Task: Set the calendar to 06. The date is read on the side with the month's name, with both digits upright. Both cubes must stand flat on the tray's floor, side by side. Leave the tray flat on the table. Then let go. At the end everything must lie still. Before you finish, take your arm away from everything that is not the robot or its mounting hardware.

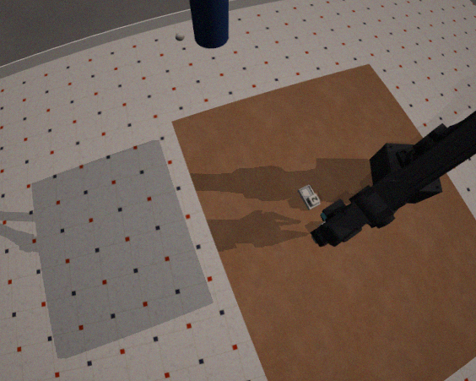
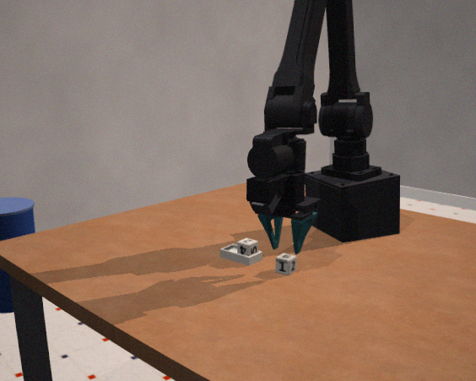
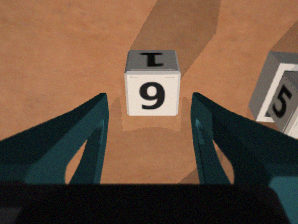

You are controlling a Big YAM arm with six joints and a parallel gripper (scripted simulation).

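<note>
Right now my hand is 4 cm above the white digit cube. Also, from my hand: white tray: 11 cm to the right, 4 cm below, 2 cm ahead.
</note>
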